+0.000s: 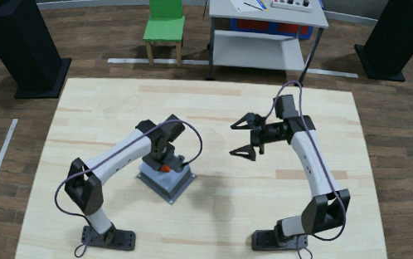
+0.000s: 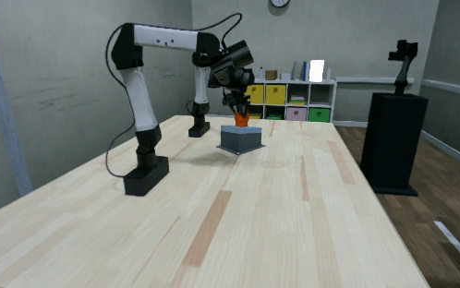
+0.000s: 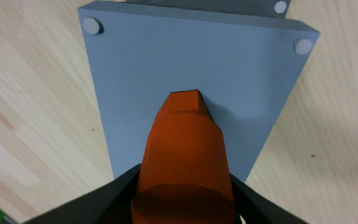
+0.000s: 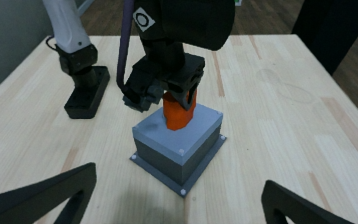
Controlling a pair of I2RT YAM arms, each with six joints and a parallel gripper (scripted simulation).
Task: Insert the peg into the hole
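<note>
The orange peg lies 20 mm below my left hand. From my left hand the other things lie so: blue-grey plate: 70 mm below, 10 mm to the right.
</note>
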